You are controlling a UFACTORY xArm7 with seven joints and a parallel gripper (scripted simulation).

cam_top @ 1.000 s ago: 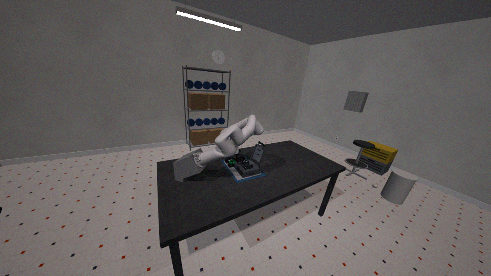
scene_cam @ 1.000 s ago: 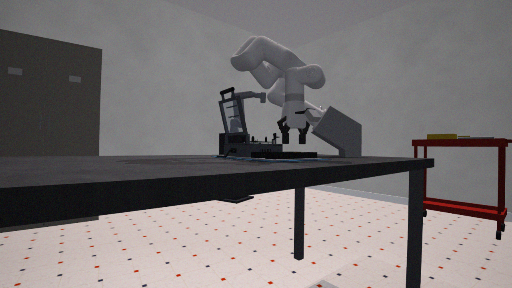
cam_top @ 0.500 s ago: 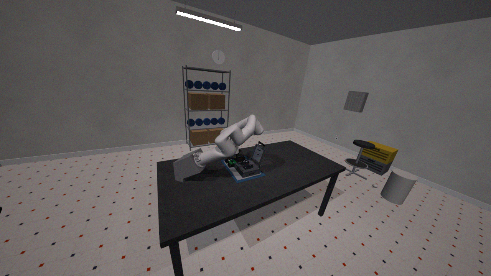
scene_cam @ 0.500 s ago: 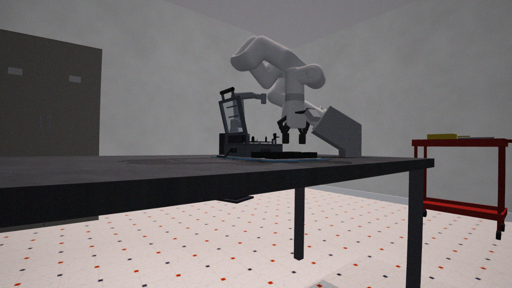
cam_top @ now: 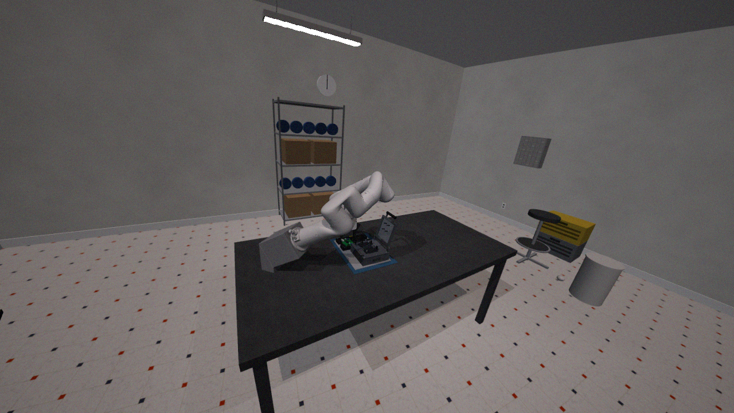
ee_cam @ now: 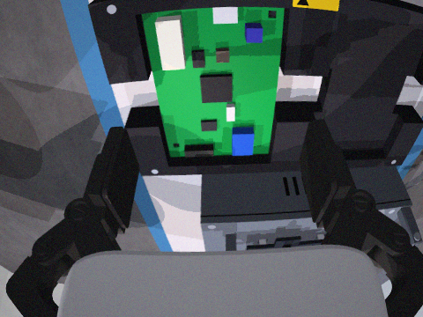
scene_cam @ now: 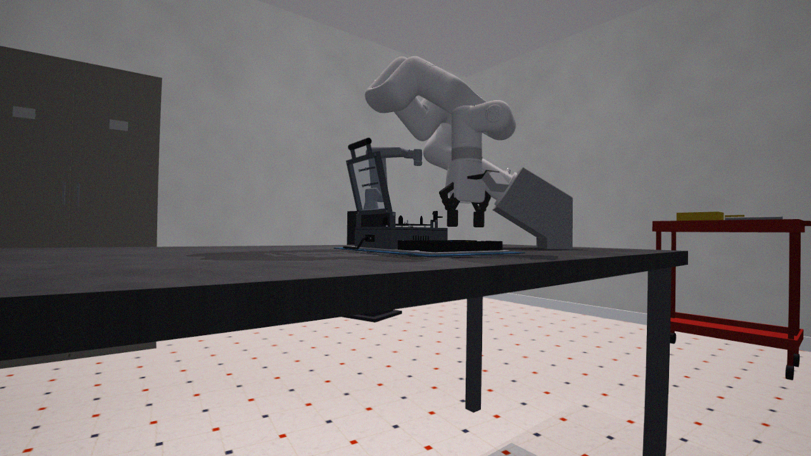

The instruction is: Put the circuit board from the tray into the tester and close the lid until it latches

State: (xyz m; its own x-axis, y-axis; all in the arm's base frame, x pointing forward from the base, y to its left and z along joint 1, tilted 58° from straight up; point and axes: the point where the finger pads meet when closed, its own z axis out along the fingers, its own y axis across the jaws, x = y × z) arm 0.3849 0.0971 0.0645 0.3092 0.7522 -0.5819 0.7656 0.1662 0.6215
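My gripper is now 50 mm above the circuit board. Round my hand: tester: 30 mm ahead, 160 mm to the right, 40 mm above; lid: 110 mm ahead, 230 mm to the right, 110 mm above; latch hook: 40 mm behind, 100 mm to the right, 20 mm above.
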